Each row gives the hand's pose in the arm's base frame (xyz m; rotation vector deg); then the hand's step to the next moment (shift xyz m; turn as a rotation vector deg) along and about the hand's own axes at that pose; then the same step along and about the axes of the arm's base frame.
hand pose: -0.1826 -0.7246 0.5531 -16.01 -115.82 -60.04
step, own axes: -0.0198 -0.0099 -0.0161 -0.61 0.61 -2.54
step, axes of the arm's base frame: 0.0166 -0.0152 -0.0156 2.15 -1.45 0.69
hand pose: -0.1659 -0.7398 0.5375 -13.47 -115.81 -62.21
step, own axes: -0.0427 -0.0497 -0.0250 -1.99 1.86 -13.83
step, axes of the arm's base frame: 0.0174 -0.0410 -0.0542 10.10 -9.04 3.85
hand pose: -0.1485 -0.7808 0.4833 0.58 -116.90 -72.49
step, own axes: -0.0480 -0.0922 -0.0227 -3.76 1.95 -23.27
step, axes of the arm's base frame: 0.0163 -0.0479 -0.0936 16.89 -15.68 5.32
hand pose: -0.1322 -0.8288 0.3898 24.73 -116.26 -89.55
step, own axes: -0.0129 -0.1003 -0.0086 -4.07 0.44 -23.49
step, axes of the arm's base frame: 0.0084 -0.0274 -0.0974 17.16 -16.10 3.85
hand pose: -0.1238 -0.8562 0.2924 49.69 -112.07 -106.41
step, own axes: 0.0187 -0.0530 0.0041 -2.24 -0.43 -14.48
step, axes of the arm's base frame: -0.0055 -0.0070 -0.0556 10.52 -10.07 1.64
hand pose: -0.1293 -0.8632 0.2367 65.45 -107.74 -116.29
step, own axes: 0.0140 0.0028 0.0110 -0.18 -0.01 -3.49
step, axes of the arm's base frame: -0.0175 0.0001 -0.0042 2.25 -2.65 0.33
